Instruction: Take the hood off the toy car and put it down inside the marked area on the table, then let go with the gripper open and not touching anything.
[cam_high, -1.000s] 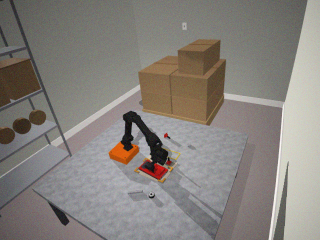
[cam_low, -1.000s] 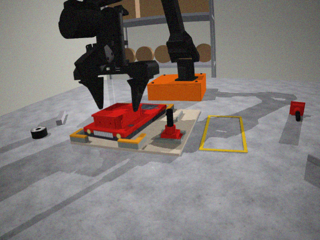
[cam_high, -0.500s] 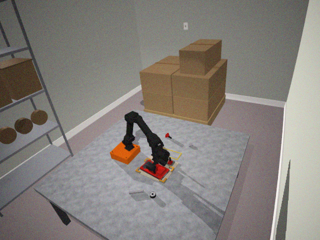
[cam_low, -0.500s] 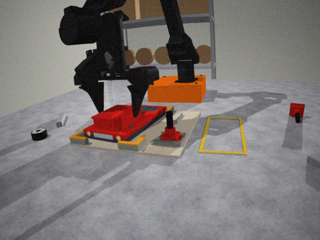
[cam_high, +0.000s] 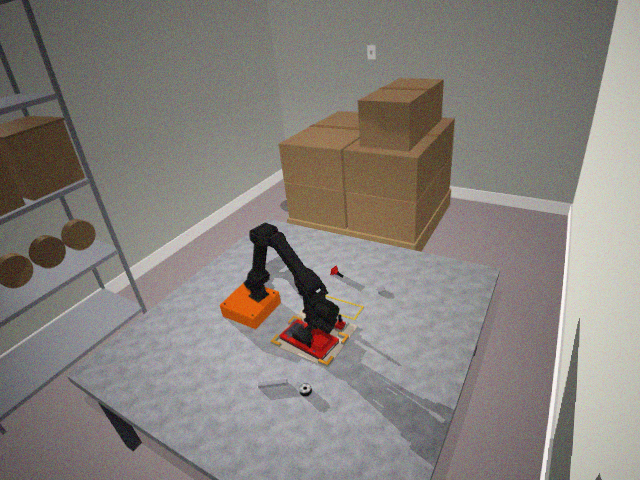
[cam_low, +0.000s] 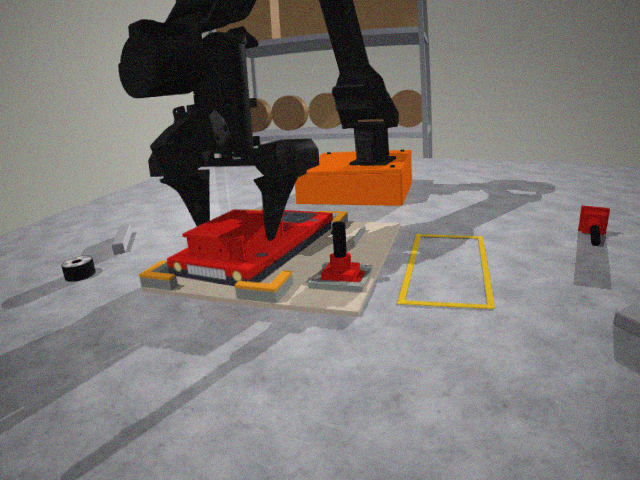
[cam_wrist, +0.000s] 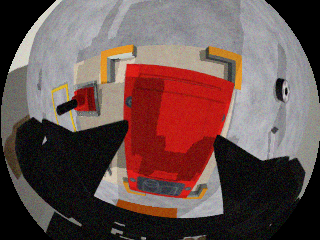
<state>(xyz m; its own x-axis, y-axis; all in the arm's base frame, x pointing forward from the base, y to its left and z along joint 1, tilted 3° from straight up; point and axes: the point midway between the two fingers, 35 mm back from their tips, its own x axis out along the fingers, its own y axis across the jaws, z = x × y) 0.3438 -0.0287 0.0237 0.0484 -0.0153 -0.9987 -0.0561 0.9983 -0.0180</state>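
Now: the hood 10 mm above my gripper tip. Also, from my gripper tip: black wheel 100 mm ahead, 180 mm to the right, 30 mm below.
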